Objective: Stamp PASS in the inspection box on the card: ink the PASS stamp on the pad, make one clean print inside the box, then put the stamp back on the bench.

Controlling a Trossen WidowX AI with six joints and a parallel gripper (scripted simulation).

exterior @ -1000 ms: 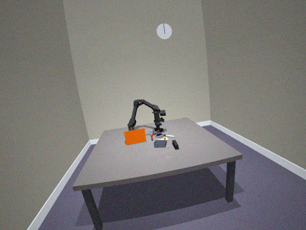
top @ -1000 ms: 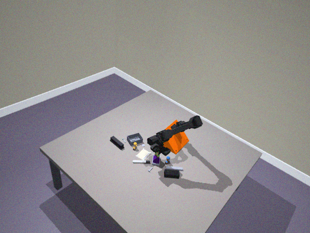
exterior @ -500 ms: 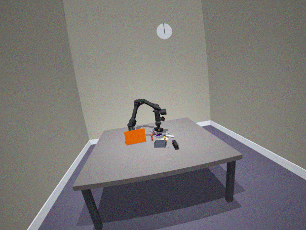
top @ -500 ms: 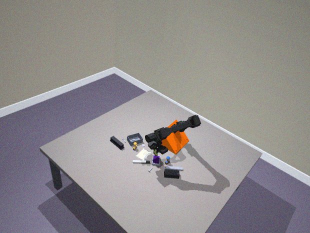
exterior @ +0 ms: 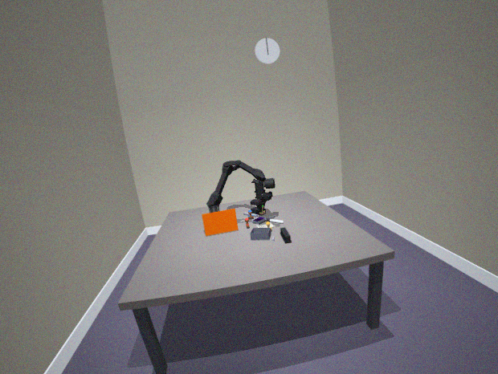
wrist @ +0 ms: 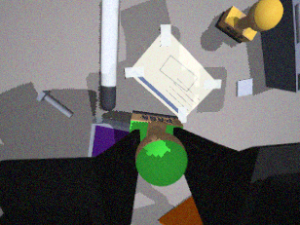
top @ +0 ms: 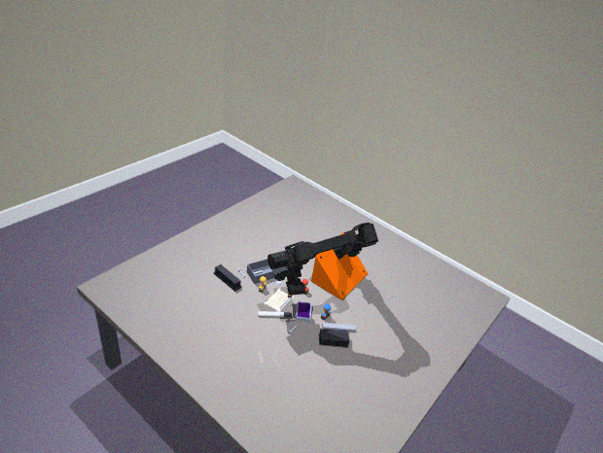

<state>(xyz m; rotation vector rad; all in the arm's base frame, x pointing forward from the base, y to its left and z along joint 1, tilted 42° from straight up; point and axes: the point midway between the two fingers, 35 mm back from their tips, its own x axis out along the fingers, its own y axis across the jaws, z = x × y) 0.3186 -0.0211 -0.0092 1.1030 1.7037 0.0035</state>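
Right now my gripper tip is 5 cm to the left of the cream card and 10 cm above it. The rest, counted from my gripper tip: purple ink pad 2 cm behind, 7 cm to the left, 9 cm below; green-knobbed PASS stamp right at my gripper tip; white marker 7 cm ahead, 1 cm to the left, 8 cm below.
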